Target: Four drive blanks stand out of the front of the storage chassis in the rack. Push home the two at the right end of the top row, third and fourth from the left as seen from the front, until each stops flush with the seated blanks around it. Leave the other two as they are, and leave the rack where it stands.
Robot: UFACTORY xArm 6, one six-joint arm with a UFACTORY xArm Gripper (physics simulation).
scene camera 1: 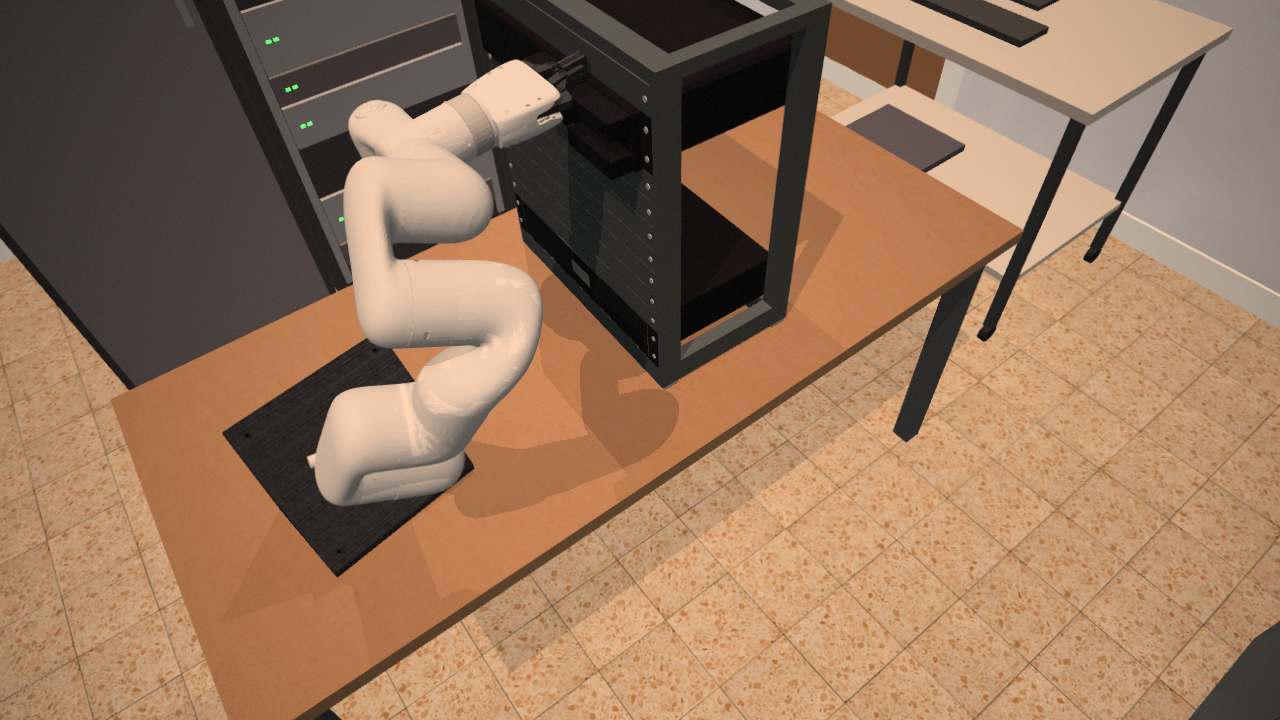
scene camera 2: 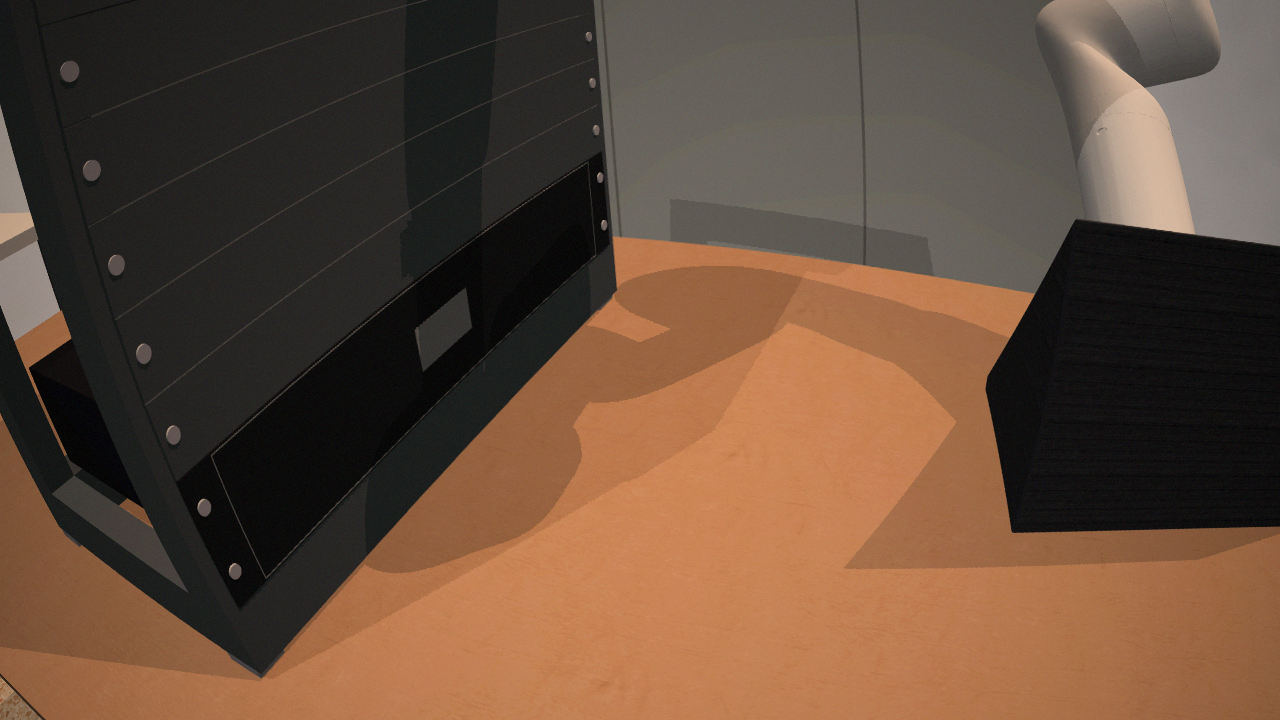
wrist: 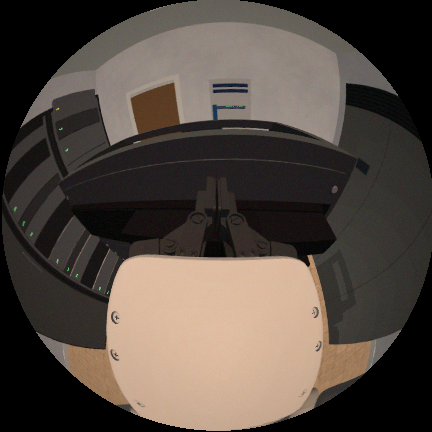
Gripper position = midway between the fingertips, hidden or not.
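There's a rack [scene camera 2: 304, 260] here, and you'd find it in scene camera 1 [scene camera 1: 599, 197] and in the wrist view [wrist: 285, 180] too. As for me, you'd see my gripper [scene camera 1: 584, 62], and the wrist view also has the gripper [wrist: 214, 189] in it.
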